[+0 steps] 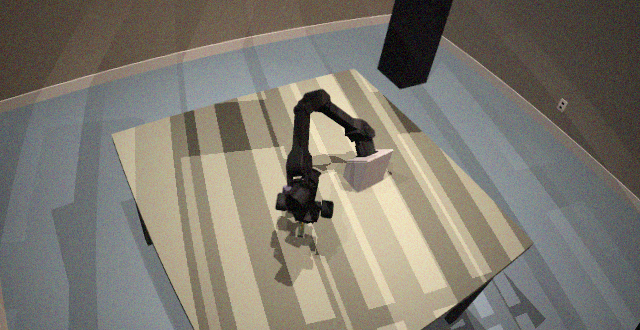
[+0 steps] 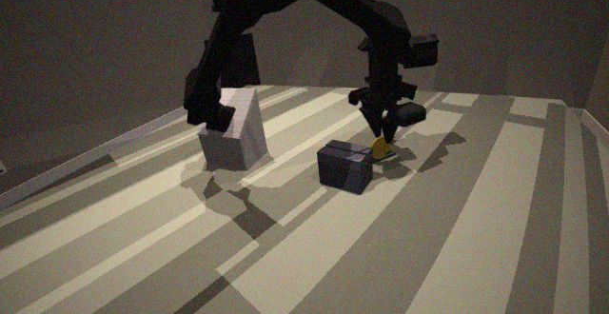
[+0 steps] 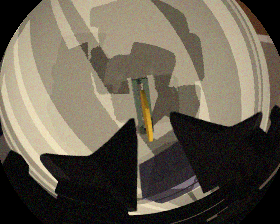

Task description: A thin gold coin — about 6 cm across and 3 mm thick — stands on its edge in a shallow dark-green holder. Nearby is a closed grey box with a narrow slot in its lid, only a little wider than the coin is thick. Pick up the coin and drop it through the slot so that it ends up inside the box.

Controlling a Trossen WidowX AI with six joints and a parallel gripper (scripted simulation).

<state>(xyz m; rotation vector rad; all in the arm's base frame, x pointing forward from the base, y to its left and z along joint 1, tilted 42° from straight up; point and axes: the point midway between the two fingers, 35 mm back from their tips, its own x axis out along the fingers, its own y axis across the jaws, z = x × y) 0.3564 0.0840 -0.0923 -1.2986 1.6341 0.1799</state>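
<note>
The gold coin lies 1 cm behind my gripper tip and 2 cm below it.
</note>
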